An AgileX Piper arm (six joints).
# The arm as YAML. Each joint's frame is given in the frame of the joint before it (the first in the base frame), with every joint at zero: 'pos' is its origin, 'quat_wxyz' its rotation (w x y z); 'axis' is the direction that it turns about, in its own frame. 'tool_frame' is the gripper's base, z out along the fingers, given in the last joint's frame.
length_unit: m
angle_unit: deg
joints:
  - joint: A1
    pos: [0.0, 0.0, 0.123]
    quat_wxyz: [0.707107, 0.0, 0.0, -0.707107]
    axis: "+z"
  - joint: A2
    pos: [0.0, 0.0, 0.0]
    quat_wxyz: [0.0, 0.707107, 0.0, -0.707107]
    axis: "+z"
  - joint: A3
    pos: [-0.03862, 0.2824, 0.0]
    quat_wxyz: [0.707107, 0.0, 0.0, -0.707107]
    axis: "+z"
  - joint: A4
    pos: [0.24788, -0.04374, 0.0]
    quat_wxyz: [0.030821, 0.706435, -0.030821, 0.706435]
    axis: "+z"
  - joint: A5
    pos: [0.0, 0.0, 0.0]
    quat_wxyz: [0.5, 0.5, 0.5, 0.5]
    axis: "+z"
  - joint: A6
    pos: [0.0, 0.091, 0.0]
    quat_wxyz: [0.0, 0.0, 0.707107, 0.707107]
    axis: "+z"
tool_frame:
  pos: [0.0, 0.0, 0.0]
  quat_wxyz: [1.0, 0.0, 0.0, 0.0]
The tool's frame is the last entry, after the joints.
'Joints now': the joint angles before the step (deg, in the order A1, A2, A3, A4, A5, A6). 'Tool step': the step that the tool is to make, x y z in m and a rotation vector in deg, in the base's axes. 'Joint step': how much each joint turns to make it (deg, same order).
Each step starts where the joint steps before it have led.
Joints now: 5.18, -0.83, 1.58, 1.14, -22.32, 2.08
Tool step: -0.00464, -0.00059, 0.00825, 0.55, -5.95, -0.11
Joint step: 0.01, 0.00, 0.00, 0.01, -5.98, -0.01
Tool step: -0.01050, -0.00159, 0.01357, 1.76, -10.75, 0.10
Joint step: 0.00, 0.00, 0.00, 0.34, -10.86, 0.53
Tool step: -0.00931, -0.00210, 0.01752, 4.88, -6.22, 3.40
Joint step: -0.01, 0.00, -2.42, 1.03, -4.12, 4.75
